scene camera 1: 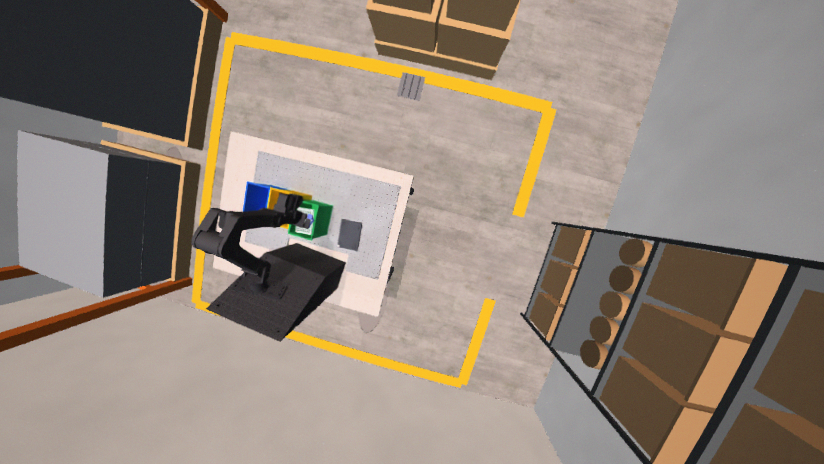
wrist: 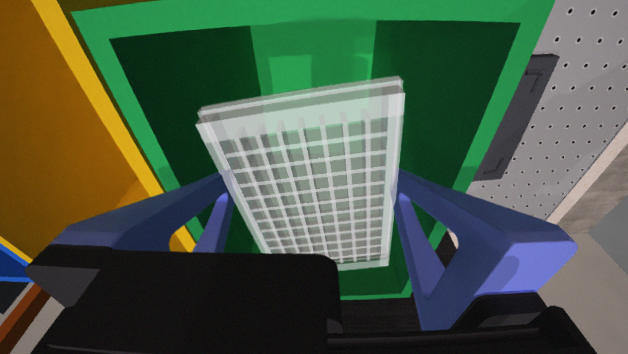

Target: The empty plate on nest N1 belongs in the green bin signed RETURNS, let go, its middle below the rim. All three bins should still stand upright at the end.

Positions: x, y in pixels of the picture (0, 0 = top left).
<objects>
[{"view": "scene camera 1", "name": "green bin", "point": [322, 214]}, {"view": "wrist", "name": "my gripper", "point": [313, 177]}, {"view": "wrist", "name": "green bin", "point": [460, 72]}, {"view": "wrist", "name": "yellow bin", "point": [76, 157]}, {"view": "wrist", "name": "gridded plate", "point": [312, 171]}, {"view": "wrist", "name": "dark nest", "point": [521, 108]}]
</objects>
